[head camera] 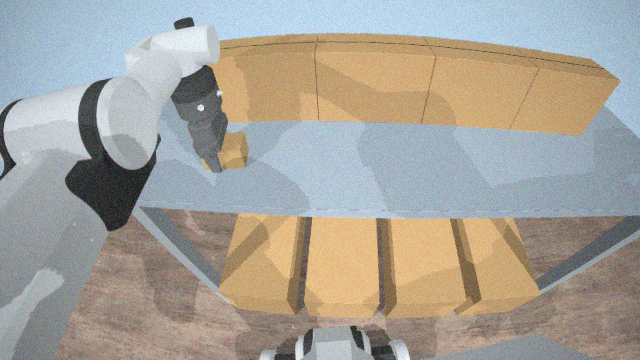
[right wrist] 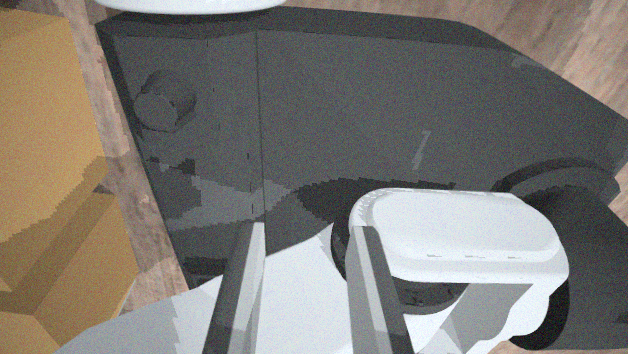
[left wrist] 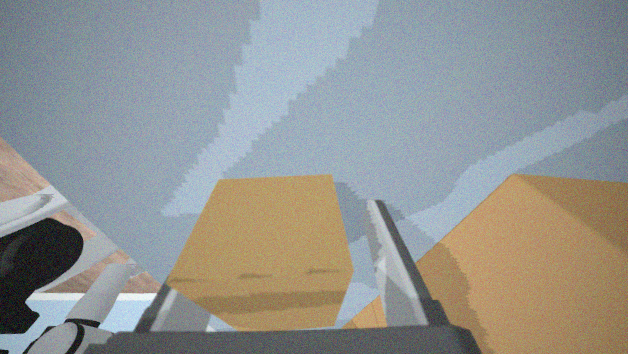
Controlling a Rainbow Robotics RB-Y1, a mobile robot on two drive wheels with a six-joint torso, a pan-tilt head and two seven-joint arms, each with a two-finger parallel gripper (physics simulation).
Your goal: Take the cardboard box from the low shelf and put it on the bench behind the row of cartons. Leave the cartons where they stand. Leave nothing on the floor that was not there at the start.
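Places are measured from the robot's base along level axes (x ahead, y left, z up), in millimetres.
Pixels of known places: left gripper, fingertip midpoint: (head camera: 221, 156) (left wrist: 299, 210); right gripper, fingertip midpoint: (right wrist: 306, 241).
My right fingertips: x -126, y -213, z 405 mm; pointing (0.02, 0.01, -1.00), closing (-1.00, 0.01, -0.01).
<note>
Ahead of a thing's pixels: the offset from my right fingertips to its middle. "spot": to the spot under its first point. Level surfaces: height alone.
The small cardboard box @(dx +525, dy +412, dz +535 mm) (head camera: 235, 150) (left wrist: 270, 230) appears to rest on the blue-grey bench @(dz +511 mm) (head camera: 340, 170) (left wrist: 450, 65), at the left in the head view. My left gripper (head camera: 212, 167) (left wrist: 299, 210) is open around the box. In the left wrist view one finger stands clear of the box's right side; the box hides the other fingertip. A row of large cartons (head camera: 375, 75) (left wrist: 540, 275) stands along the bench's far side in the head view. My right gripper (right wrist: 306, 241) is open and empty, its fingers a little apart over my own body. The low shelf cannot be made out.
Several more cartons (head camera: 342, 260) (right wrist: 45, 125) stand below the bench's near edge, with narrow gaps. Bench legs @(spot: dx +462, dy +666, dz +204 mm) (head camera: 180, 250) slant down at both sides. A grey surface (head camera: 530, 350) shows at the bottom right of the head view. My dark base (right wrist: 350, 110) lies beside the cartons.
</note>
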